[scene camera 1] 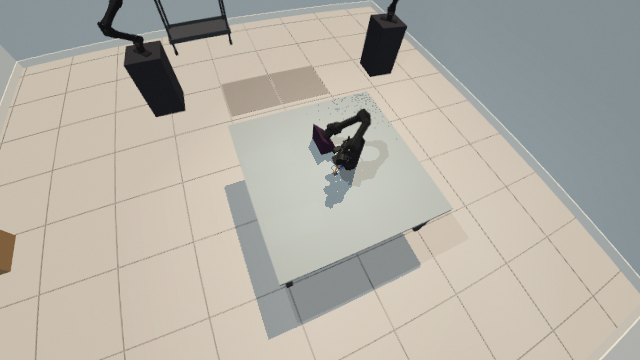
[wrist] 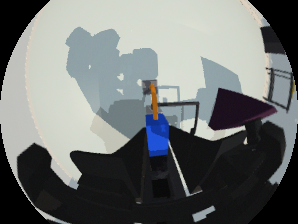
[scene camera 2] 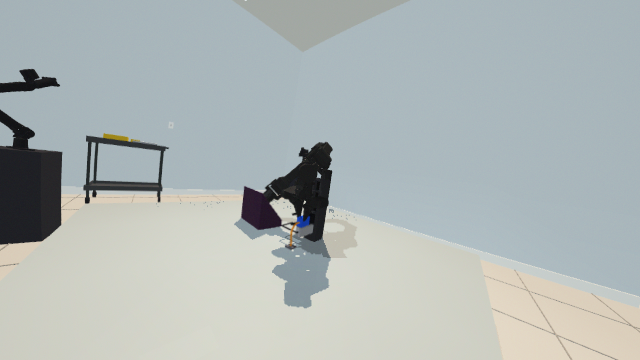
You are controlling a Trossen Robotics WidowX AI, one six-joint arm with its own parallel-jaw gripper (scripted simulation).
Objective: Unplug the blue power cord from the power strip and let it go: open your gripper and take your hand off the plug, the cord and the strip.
Observation:
In view: my gripper [scene camera 2: 301, 219] and a blue plug [wrist: 157, 130].
My gripper shows as well in the wrist view [wrist: 156, 129].

